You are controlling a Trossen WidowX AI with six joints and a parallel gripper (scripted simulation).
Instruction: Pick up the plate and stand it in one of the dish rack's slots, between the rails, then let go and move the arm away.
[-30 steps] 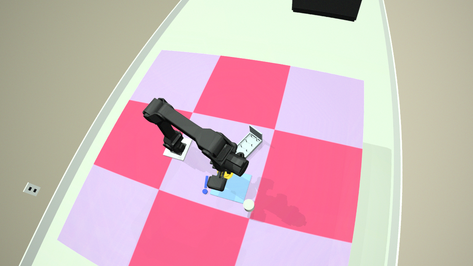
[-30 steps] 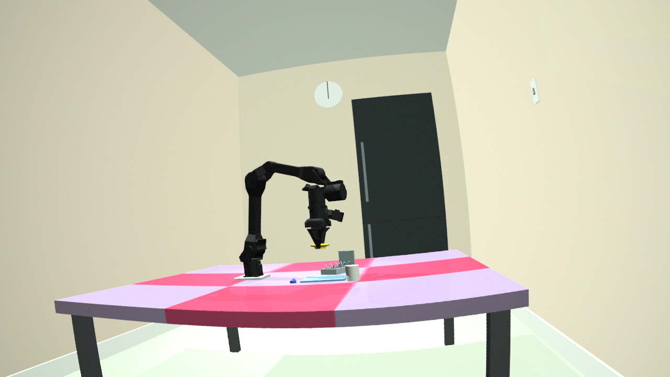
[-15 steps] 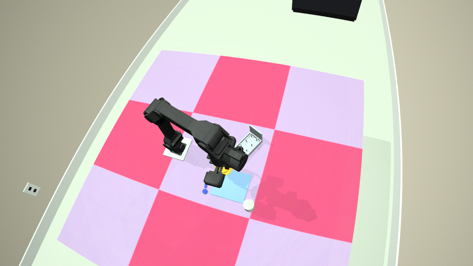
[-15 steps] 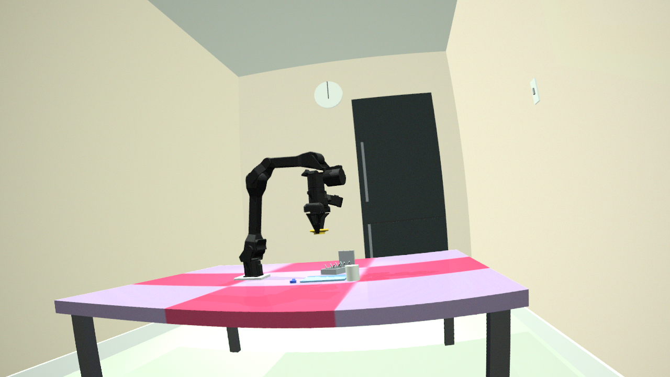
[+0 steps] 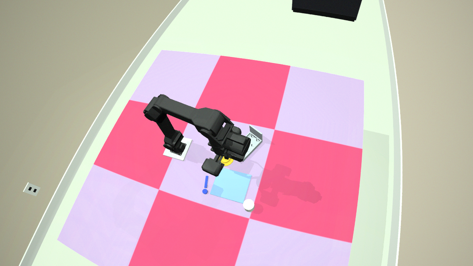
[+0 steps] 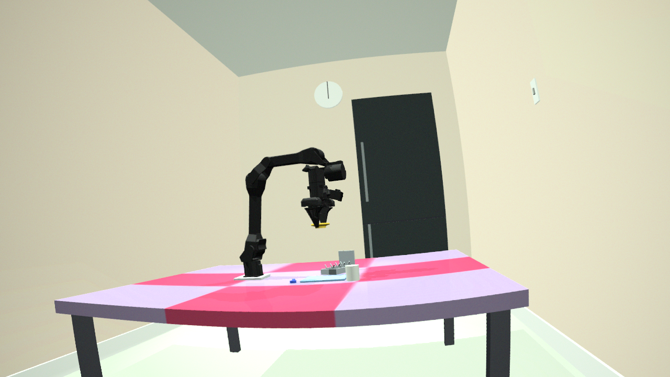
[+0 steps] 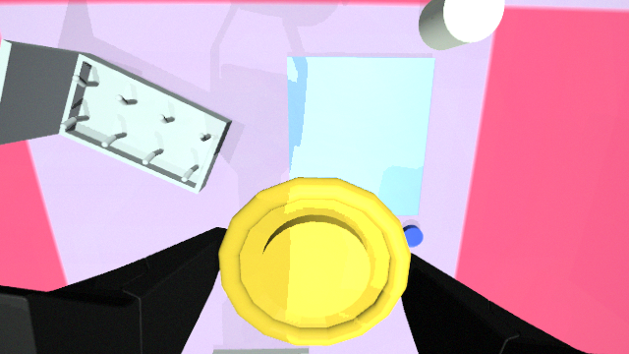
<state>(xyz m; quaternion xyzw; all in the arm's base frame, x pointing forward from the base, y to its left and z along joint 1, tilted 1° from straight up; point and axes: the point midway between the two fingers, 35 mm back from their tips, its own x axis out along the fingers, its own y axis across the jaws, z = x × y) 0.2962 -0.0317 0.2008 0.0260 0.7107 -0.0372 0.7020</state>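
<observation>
The grey dish rack is 16 cm below my gripper tip, 15 cm to the left of it and 2 cm ahead of it. Round my gripper tip: yellow plate (1 cm above); then light blue mat (18 cm below, 5 cm to the right, 1 cm ahead); then blue spoon (18 cm below, 9 cm to the right, 9 cm behind).
</observation>
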